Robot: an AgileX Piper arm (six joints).
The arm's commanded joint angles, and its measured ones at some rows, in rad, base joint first. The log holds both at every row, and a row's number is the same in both.
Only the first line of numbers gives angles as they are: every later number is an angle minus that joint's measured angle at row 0.
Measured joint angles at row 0: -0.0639 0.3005 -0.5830 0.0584 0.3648 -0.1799
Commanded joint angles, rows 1 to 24: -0.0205 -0.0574 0.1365 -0.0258 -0.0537 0.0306; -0.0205 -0.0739 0.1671 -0.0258 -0.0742 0.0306; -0.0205 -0.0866 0.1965 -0.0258 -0.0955 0.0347; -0.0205 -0.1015 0.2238 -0.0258 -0.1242 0.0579; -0.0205 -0.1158 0.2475 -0.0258 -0.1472 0.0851; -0.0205 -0.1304 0.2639 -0.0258 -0.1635 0.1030; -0.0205 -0.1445 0.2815 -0.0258 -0.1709 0.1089; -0.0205 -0.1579 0.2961 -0.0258 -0.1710 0.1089; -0.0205 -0.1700 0.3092 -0.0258 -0.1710 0.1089; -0.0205 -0.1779 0.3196 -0.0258 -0.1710 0.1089; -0.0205 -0.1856 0.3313 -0.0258 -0.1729 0.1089; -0.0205 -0.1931 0.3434 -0.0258 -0.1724 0.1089; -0.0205 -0.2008 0.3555 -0.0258 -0.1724 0.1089; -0.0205 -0.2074 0.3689 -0.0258 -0.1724 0.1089; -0.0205 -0.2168 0.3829 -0.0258 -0.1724 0.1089; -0.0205 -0.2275 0.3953 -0.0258 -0.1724 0.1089; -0.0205 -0.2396 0.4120 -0.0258 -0.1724 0.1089; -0.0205 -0.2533 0.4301 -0.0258 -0.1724 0.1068; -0.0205 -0.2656 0.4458 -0.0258 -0.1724 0.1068; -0.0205 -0.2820 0.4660 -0.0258 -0.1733 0.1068; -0.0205 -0.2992 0.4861 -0.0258 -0.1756 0.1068; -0.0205 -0.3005 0.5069 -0.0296 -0.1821 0.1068; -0.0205 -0.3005 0.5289 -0.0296 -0.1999 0.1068; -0.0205 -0.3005 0.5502 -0.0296 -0.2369 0.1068
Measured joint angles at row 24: -0.0170 -0.2874 0.4798 -0.0145 -0.1640 0.1035
